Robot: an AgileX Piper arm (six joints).
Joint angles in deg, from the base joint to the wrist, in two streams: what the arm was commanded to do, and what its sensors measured. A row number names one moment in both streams.
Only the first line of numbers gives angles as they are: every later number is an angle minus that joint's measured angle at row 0.
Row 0, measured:
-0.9 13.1 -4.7 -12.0 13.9 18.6
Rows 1 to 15, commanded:
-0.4 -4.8 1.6 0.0 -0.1 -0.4
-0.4 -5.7 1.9 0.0 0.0 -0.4
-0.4 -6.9 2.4 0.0 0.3 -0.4
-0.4 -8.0 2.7 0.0 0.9 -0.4
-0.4 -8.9 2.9 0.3 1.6 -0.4
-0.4 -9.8 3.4 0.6 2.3 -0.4
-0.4 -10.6 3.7 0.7 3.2 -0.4
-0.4 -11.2 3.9 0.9 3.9 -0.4
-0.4 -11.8 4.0 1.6 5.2 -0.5
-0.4 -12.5 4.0 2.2 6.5 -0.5
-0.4 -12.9 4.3 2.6 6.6 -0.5
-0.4 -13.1 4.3 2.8 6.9 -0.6
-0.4 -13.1 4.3 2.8 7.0 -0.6
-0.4 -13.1 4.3 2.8 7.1 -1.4
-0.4 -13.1 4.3 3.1 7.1 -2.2
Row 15, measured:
0.0 -12.6 4.1 2.3 6.4 -0.1
